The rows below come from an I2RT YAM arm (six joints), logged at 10 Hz.
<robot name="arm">
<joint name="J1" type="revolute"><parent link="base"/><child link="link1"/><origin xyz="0 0 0.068" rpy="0 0 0"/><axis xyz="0 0 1"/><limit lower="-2.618" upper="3.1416"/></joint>
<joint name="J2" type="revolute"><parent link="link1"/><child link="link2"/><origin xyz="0.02 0.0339 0.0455" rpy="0 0 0"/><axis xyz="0 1 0"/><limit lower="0" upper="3.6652"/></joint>
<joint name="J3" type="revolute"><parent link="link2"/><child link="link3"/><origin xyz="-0.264 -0.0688 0" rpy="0 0 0"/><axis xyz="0 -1 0"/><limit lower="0" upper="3.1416"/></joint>
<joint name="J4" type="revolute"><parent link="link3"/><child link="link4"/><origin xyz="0.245 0.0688 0.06" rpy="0 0 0"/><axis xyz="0 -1 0"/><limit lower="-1.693" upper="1.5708"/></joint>
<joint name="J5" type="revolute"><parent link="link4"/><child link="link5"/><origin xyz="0.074 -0.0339 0.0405" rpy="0 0 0"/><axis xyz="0 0 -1"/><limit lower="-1.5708" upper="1.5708"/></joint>
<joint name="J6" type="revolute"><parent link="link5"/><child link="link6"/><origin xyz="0.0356 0 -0.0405" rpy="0 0 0"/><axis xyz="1 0 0"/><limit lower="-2.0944" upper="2.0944"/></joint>
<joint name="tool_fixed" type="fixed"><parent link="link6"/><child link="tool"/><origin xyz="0 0 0" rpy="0 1.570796 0"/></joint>
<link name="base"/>
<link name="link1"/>
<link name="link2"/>
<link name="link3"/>
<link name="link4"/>
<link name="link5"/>
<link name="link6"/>
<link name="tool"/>
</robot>
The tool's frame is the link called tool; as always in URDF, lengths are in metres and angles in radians.
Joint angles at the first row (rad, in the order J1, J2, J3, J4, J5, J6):
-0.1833 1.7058 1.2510 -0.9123 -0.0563 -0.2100
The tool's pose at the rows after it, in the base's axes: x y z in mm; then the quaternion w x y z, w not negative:
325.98 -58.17 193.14 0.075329 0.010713 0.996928 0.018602
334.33 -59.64 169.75 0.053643 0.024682 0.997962 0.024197
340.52 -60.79 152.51 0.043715 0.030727 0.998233 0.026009
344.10 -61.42 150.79 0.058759 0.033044 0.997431 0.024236
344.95 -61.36 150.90 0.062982 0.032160 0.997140 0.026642
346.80 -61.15 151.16 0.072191 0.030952 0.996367 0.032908
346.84 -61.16 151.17 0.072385 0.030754 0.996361 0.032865
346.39 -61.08 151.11 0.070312 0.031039 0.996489 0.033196
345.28 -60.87 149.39 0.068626 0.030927 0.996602 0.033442
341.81 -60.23 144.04 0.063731 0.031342 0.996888 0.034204
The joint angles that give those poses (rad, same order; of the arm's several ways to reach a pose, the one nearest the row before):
-0.1833 1.7744 1.2511 -0.9051 -0.0624 -0.1573
-0.1833 1.8496 1.2507 -0.8734 -0.0647 -0.1307
-0.1833 1.9038 1.2503 -0.8387 -0.0647 -0.1192
-0.1833 1.9080 1.2473 -0.8009 -0.0654 -0.1135
-0.1833 1.9079 1.2472 -0.7933 -0.0715 -0.1146
-0.1833 1.9080 1.2473 -0.7769 -0.0868 -0.1154
-0.1833 1.9080 1.2473 -0.7765 -0.0868 -0.1158
-0.1833 1.9080 1.2473 -0.7807 -0.0868 -0.1154
-0.1833 1.9079 1.2400 -0.7769 -0.0868 -0.1158
-0.1833 1.9080 1.2171 -0.7639 -0.0868 -0.1154

